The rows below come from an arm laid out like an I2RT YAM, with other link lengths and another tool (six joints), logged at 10 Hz.
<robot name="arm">
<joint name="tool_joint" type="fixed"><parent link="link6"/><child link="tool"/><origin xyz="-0.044 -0.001 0.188" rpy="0 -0.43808 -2.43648"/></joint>
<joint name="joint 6" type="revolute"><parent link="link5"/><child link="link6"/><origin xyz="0.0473 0 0.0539" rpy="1.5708 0 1.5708"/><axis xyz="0 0 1"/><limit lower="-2.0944" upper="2.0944"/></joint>
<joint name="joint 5" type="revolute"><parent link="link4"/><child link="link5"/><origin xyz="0.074 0.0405 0.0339" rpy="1.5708 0 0"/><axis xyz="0 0 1"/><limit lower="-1.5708" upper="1.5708"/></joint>
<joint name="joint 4" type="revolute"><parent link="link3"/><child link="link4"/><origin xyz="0.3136 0.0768 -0.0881" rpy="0 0 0"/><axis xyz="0 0 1"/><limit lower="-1.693" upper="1.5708"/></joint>
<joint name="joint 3" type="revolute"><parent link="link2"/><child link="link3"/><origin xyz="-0.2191 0 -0.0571" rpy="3.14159 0 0"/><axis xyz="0 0 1"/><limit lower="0" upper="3.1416"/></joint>
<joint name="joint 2" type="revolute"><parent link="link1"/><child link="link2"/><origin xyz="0.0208 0.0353 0.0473" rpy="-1.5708 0 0"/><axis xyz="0 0 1"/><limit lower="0" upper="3.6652"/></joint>
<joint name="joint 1" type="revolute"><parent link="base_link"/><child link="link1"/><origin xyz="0 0 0.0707" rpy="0 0 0"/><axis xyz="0 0 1"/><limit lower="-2.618" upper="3.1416"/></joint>
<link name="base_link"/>
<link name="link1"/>
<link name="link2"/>
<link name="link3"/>
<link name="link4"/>
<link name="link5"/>
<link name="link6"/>
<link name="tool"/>
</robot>
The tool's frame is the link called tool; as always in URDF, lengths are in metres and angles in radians.
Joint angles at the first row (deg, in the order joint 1, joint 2, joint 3, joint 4, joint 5, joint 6):
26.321, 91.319, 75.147, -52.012, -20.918, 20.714
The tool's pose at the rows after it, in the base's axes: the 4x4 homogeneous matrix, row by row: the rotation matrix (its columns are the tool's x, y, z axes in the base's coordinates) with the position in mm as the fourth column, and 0 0 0 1 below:
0.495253 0.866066 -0.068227 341.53; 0.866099 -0.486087 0.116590 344.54; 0.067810 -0.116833 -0.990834 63.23; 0 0 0 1
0.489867 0.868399 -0.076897 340.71; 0.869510 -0.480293 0.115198 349.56; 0.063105 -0.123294 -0.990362 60.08; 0 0 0 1
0.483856 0.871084 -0.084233 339.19; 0.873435 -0.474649 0.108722 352.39; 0.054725 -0.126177 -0.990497 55.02; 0 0 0 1
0.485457 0.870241 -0.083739 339.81; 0.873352 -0.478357 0.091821 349.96; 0.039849 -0.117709 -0.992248 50.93; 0 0 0 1
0.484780 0.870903 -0.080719 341.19; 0.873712 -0.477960 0.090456 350.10; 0.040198 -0.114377 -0.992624 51.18; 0 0 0 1
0.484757 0.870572 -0.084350 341.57; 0.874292 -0.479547 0.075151 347.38; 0.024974 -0.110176 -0.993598 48.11; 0 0 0 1
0.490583 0.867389 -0.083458 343.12; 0.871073 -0.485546 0.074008 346.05; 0.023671 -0.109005 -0.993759 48.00; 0 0 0 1
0.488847 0.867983 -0.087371 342.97; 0.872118 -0.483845 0.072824 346.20; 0.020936 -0.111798 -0.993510 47.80; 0 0 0 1
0.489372 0.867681 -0.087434 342.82; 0.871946 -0.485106 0.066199 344.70; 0.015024 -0.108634 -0.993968 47.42; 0 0 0 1
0.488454 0.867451 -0.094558 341.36; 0.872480 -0.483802 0.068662 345.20; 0.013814 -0.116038 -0.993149 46.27; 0 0 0 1
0.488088 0.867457 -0.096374 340.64; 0.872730 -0.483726 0.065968 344.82; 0.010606 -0.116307 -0.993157 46.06; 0 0 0 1
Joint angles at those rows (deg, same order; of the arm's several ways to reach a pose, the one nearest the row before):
26.739, 92.653, 76.183, -51.852, -20.835, 21.412
27.312, 93.872, 76.967, -51.758, -20.918, 21.658
27.766, 94.806, 77.257, -51.611, -20.787, 21.643
27.858, 95.179, 77.394, -51.866, -19.893, 21.510
27.846, 95.392, 77.683, -51.855, -19.770, 21.406
27.795, 95.909, 78.125, -52.480, -19.149, 21.097
27.644, 95.889, 78.125, -52.461, -18.979, 21.294
27.623, 96.209, 78.483, -52.758, -19.072, 21.171
27.611, 96.196, 78.579, -53.082, -18.746, 21.075
27.603, 96.326, 78.486, -53.139, -19.072, 21.111
27.642, 96.327, 78.530, -53.349, -18.985, 21.094

